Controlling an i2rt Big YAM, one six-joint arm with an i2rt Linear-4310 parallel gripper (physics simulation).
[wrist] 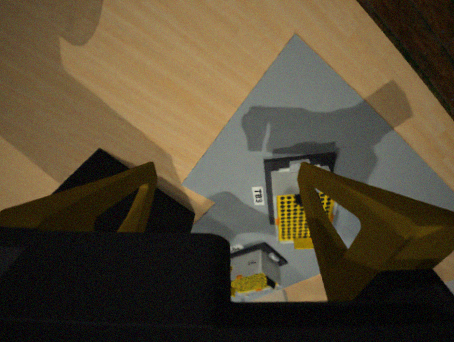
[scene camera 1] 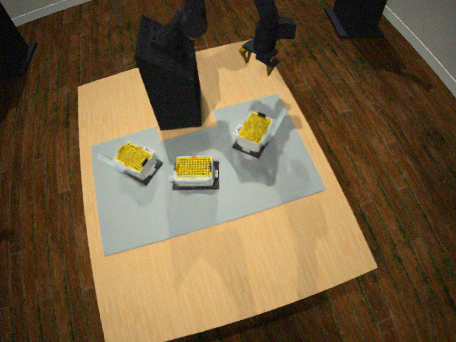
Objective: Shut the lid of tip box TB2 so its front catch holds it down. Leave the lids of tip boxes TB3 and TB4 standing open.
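Frame: origin at the arm's base, x ahead, y left, z up, level; metres.
Seen in the pictures: gripper, fingertip midpoint: (wrist: 227, 170) (scene camera 1: 257, 68); arm's base, origin of the base link: (scene camera 1: 165, 42).
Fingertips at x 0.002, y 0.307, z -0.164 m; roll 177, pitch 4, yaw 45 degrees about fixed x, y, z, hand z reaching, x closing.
Offsets run from my fingertips to a thing's top centre. "*": to the spot under its first point. Level surfaces: height alone.
My gripper (scene camera 1: 258, 62) (wrist: 227, 170) is open and empty, high above the table's back right, behind tip box TB3 {dx +0.196, dy -0.038, dz -0.078 m} (scene camera 1: 254, 131) (wrist: 290, 215). The TB3 label {* dx +0.159, dy -0.094, dz -0.150 m} (wrist: 258, 196) reads in the wrist view; its clear lid {* dx +0.249, dy +0.028, dz -0.010 m} (scene camera 1: 278, 123) stands open on the right in the scene view. A middle tip box {dx +0.330, dy -0.260, dz -0.078 m} (scene camera 1: 194, 171) has a pale edge along its front; its lid is hard to make out. A left tip box {dx +0.259, dy -0.470, dz -0.078 m} (scene camera 1: 134, 159) has its lid {* dx +0.310, dy -0.538, dz -0.009 m} (scene camera 1: 105, 159) open outward to the left. Another tip box {dx +0.318, dy -0.259, dz -0.086 m} (wrist: 254, 272) shows low in the wrist view. Which of them is TB2 or TB4 I cannot read.
The boxes stand on a grey mat {dz -0.152 m} (scene camera 1: 135, 220) (wrist: 295, 75) on the wooden table {dz -0.155 m} (scene camera 1: 230, 280) (wrist: 165, 65). The black robot base (scene camera 1: 172, 90) stands at the mat's back edge, between the left and right boxes. Arm shadows fall across the mat and table.
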